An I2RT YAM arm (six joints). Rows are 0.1 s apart.
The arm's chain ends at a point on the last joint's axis. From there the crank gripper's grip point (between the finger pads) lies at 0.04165 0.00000 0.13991 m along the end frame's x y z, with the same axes.
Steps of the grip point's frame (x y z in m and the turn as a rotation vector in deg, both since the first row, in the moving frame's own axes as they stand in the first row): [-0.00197, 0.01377, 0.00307, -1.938, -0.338, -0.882]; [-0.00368, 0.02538, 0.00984, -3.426, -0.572, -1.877]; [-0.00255, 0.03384, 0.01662, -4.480, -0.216, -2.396]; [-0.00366, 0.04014, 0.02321, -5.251, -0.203, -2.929]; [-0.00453, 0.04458, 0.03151, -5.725, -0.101, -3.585]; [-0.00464, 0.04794, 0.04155, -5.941, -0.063, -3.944]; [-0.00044, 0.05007, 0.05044, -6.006, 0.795, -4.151]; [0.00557, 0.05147, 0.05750, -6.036, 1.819, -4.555]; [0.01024, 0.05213, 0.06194, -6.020, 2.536, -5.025]
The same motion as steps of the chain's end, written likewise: [-0.00118, 0.00967, 0.00290, -1.938, -0.338, -0.882]; [-0.00240, 0.01835, 0.00964, -3.426, -0.572, -1.877]; [-0.00222, 0.02464, 0.01682, -4.480, -0.216, -2.396]; [-0.00344, 0.02945, 0.02355, -5.251, -0.203, -2.929]; [-0.00464, 0.03322, 0.03200, -5.725, -0.101, -3.585]; [-0.00489, 0.03632, 0.04211, -5.941, -0.063, -3.944]; [-0.00279, 0.03855, 0.05164, -6.006, 0.795, -4.151]; [0.00071, 0.04032, 0.05949, -6.036, 1.819, -4.555]; [0.00363, 0.04149, 0.06449, -6.020, 2.536, -5.025]
